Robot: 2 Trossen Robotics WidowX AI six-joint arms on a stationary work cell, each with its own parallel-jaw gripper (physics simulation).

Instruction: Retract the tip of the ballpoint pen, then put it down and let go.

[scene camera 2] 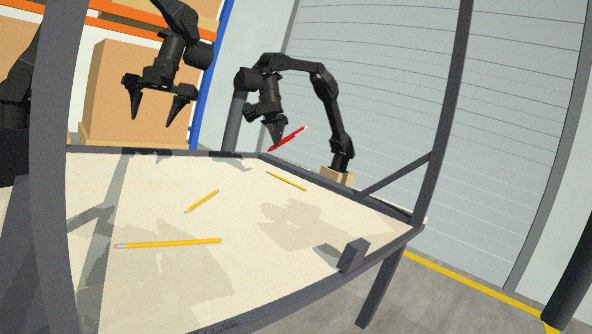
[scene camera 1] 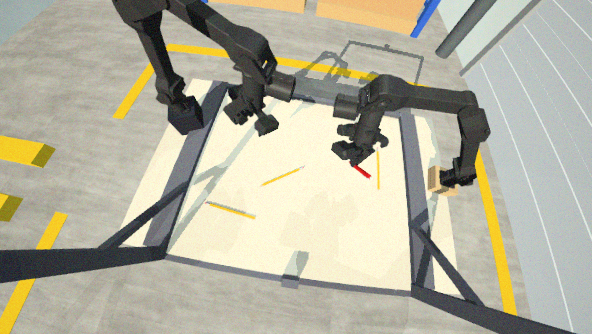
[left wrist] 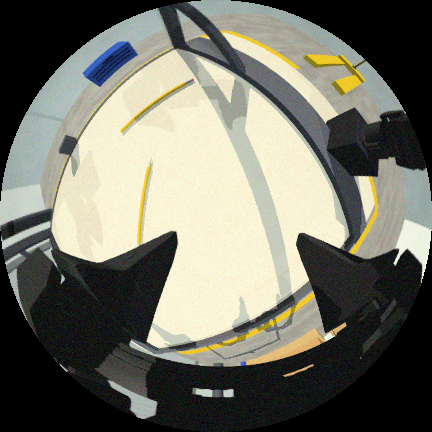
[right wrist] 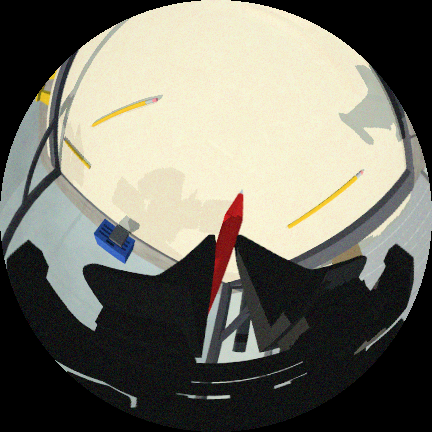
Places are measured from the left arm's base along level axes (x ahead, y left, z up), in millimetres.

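Pixels of known places: left gripper, fingertip midpoint: (scene camera 2: 149, 123) (scene camera 1: 252, 126) (left wrist: 240, 238); right gripper, fingertip midpoint: (scene camera 2: 277, 146) (scene camera 1: 353, 166) (right wrist: 224, 240); left arm's base, link origin: (scene camera 2: 12, 128) (scene camera 1: 181, 107) (left wrist: 368, 140); right arm's base, link origin: (scene camera 2: 338, 170) (scene camera 1: 446, 179).
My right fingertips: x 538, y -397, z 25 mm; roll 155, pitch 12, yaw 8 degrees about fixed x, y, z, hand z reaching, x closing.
Ahead of a thing's pixels: the offset from my right fingertips to its middle.
A red ballpoint pen {dx -1, dy -21, dz +23 mm} (scene camera 1: 362, 171) (scene camera 2: 287, 140) (right wrist: 228, 240) is held slanted in the air above the table's far right part. Its far end in the right wrist view tapers to a small grey point; I cannot tell whether this is the writing tip or the button. My right gripper (scene camera 1: 354, 164) (scene camera 2: 278, 145) (right wrist: 224, 240) is shut on the pen's body; part of the pen is hidden by the left finger in the right wrist view. My left gripper (scene camera 1: 254, 125) (scene camera 2: 151, 122) (left wrist: 240, 238) is open and empty, high above the table's far left part, away from the pen.
Three yellow pencils lie on the table: one near the middle (scene camera 1: 282, 176) (scene camera 2: 201, 201) (right wrist: 122, 110), one at the near left (scene camera 1: 231, 210) (scene camera 2: 170, 243), one at the right (scene camera 2: 286, 181) (right wrist: 325, 201). Frame posts rise around the table. A grey block {dx -289, dy -277, dz -100 mm} (scene camera 2: 354, 254) sits on the near edge.
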